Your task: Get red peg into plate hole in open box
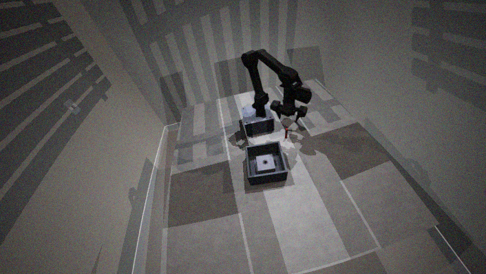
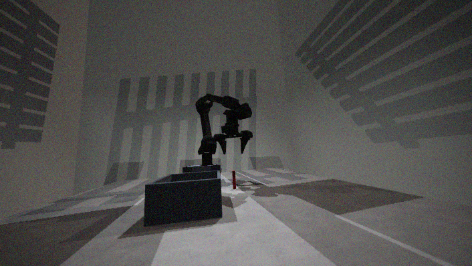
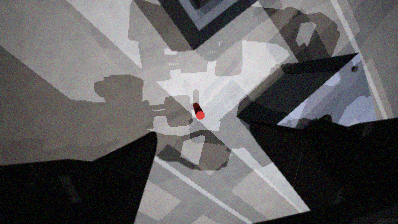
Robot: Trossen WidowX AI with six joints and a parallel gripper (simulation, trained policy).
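My gripper tip is now 1 cm past the red peg and 12 cm above it. Also, from my gripper tip: dark box: 19 cm ahead, 14 cm to the right, 13 cm below; light grey plate: 19 cm ahead, 14 cm to the right, 11 cm below.
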